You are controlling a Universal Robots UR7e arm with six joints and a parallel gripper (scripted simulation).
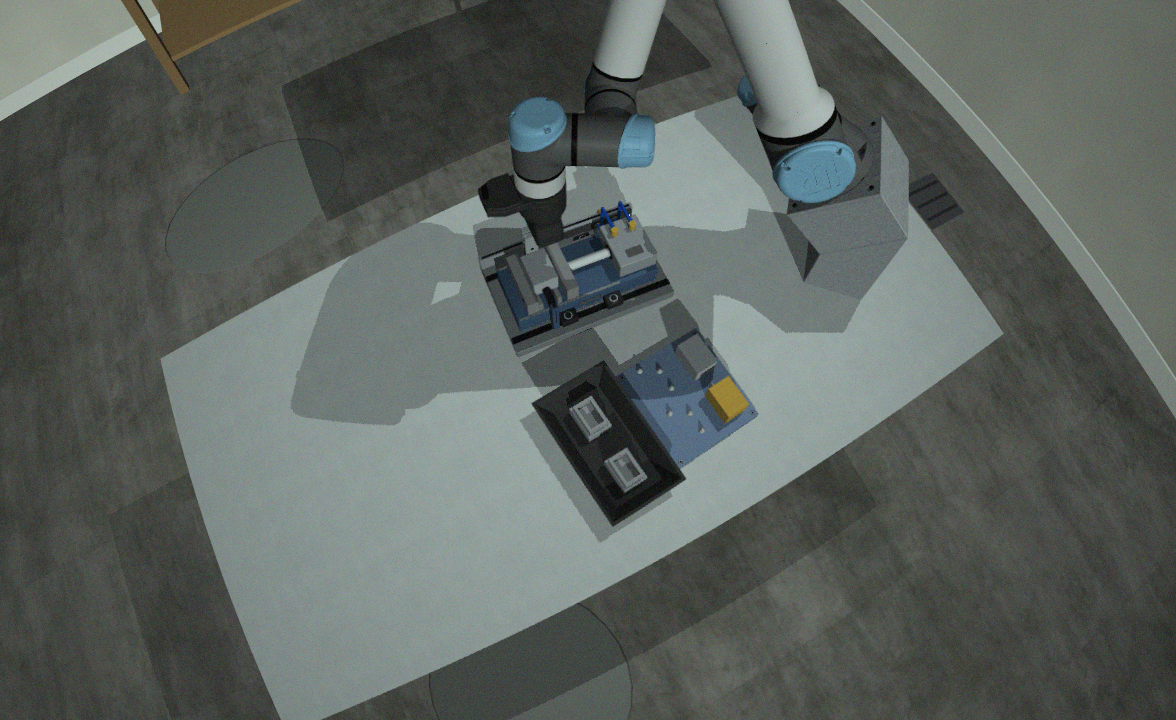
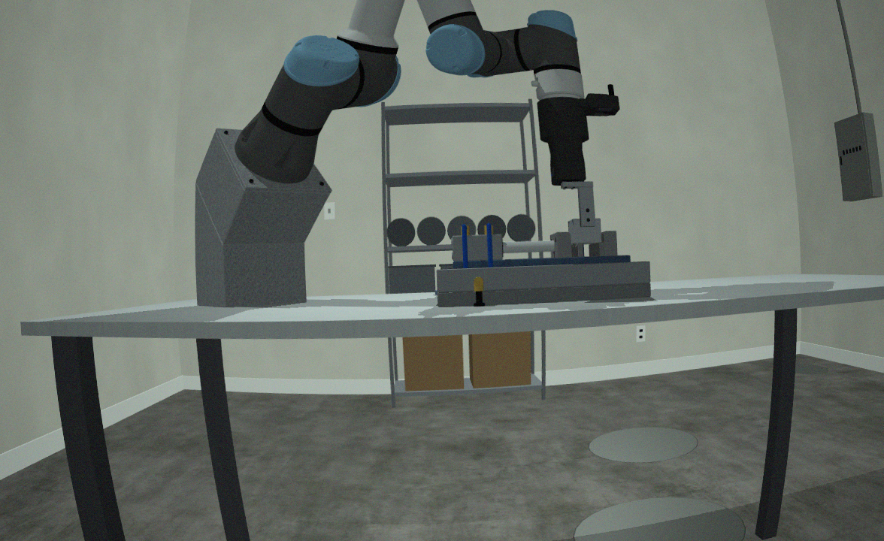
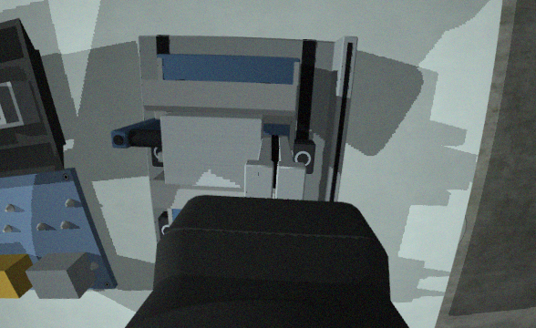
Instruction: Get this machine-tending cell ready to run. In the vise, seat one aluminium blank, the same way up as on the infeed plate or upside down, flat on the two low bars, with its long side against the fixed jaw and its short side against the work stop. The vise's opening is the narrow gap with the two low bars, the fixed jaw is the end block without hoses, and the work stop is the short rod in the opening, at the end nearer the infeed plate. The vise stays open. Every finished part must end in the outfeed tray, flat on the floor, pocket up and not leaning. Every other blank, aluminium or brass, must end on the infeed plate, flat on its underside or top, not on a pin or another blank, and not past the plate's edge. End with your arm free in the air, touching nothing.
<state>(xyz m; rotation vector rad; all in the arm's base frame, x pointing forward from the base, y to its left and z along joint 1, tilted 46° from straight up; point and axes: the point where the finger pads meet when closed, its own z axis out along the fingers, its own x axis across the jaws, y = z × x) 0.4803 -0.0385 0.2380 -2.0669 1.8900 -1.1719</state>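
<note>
My gripper is now 40 mm to the right of the fixed jaw, 40 mm short of it and 40 mm above it. From my hand the other things lie so: vise: 80 mm below, 60 mm behind, 40 mm to the left; then piston rod: 90 mm behind, 40 mm to the left, 40 mm below; then hose block: 160 mm behind, 50 mm to the left, 40 mm below.
</note>
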